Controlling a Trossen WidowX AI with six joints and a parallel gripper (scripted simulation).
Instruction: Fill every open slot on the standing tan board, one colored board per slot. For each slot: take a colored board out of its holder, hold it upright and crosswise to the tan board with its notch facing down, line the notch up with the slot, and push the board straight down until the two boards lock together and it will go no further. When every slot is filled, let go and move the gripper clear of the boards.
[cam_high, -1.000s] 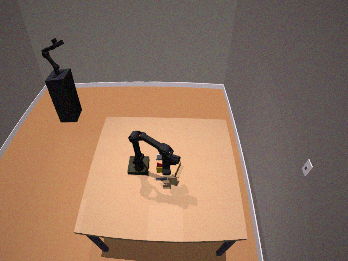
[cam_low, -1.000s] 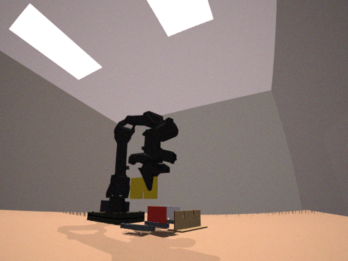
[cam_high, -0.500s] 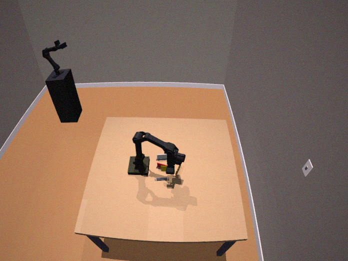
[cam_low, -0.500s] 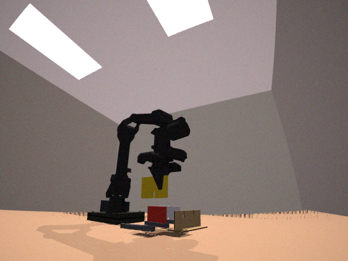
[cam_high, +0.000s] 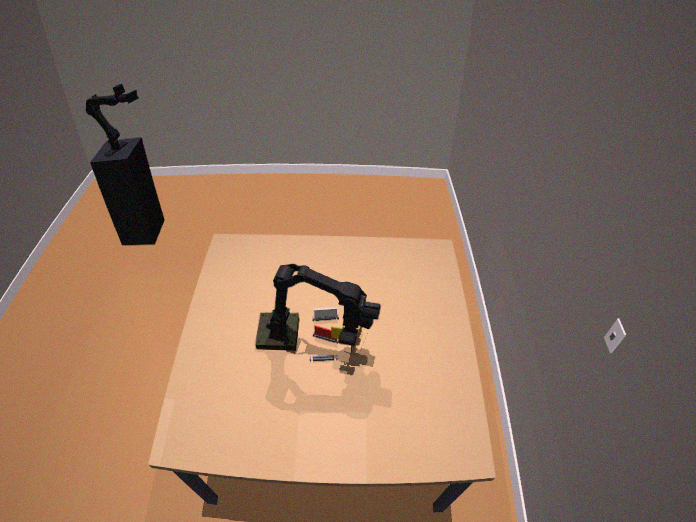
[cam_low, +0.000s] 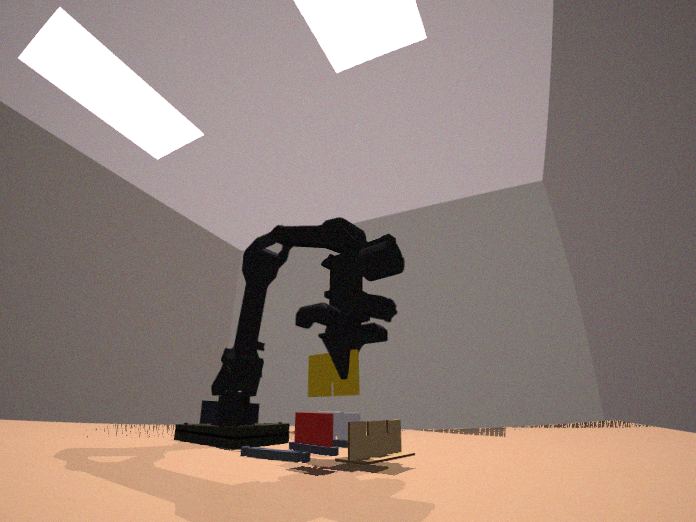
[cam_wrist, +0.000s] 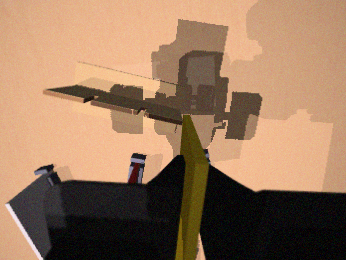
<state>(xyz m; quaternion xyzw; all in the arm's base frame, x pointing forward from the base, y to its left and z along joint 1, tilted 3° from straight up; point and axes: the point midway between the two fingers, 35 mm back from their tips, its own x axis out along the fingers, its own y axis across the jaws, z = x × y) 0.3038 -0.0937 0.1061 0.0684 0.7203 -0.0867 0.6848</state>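
The tan board lies 30 mm ahead of my gripper tip, 60 mm to the left of it and 100 mm below it. The rest, counted from my gripper tip: red board: 100 mm behind, 80 mm to the left, 100 mm below; then yellow board: 30 mm behind, 10 mm to the left; then grey board: 100 mm behind, 190 mm to the left, 100 mm below.
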